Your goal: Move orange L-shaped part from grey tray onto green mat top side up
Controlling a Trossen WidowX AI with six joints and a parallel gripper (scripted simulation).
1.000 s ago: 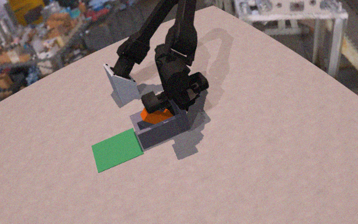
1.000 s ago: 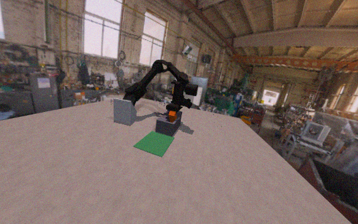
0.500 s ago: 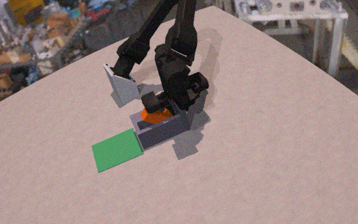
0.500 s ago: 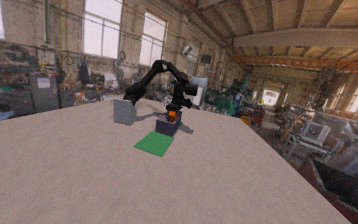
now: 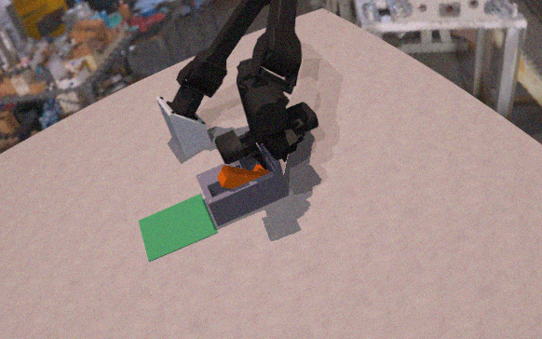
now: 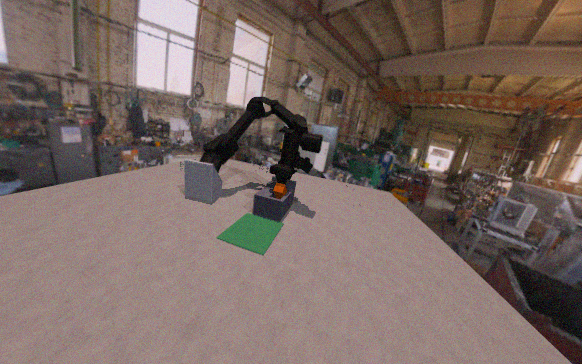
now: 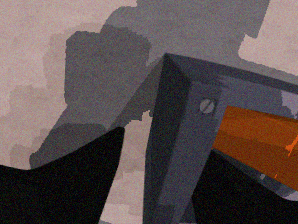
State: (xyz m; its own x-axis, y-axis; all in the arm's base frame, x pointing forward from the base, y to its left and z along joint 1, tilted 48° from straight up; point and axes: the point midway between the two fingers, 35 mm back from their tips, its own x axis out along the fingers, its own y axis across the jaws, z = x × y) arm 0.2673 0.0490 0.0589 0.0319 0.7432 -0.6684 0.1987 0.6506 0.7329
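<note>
The orange L-shaped part lies 1 cm behind my gripper tip, 5 cm to the right of it and 1 cm below it. Round my gripper tip: green mat (4 cm behind, 23 cm to the right, 6 cm below).
</note>
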